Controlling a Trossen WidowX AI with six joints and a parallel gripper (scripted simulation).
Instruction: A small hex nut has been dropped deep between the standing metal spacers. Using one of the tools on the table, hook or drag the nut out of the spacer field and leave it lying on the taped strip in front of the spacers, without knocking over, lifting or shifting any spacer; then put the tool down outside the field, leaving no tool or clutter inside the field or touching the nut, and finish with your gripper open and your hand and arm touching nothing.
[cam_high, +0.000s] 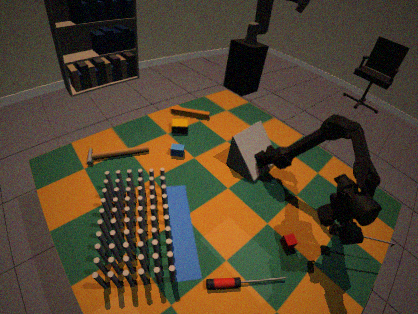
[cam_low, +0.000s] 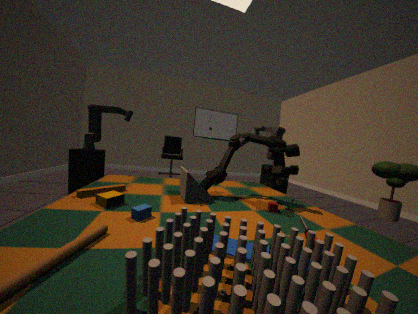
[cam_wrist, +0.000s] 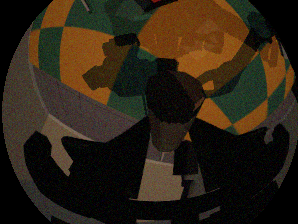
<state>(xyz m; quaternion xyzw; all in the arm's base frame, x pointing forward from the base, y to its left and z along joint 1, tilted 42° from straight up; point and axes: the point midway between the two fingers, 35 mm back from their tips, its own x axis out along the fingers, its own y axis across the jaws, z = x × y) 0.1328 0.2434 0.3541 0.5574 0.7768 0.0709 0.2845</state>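
The thin hook tool lies 80 mm to the left of my gripper tip and 60 mm behind it. The rest, counted from my gripper tip: blue taped strip: 410 mm to the right, 340 mm ahead, 130 mm below; then red cube: 120 mm to the right, 110 mm below, 90 mm ahead; then blue cube: 720 mm to the right, 120 mm ahead, 110 mm below.
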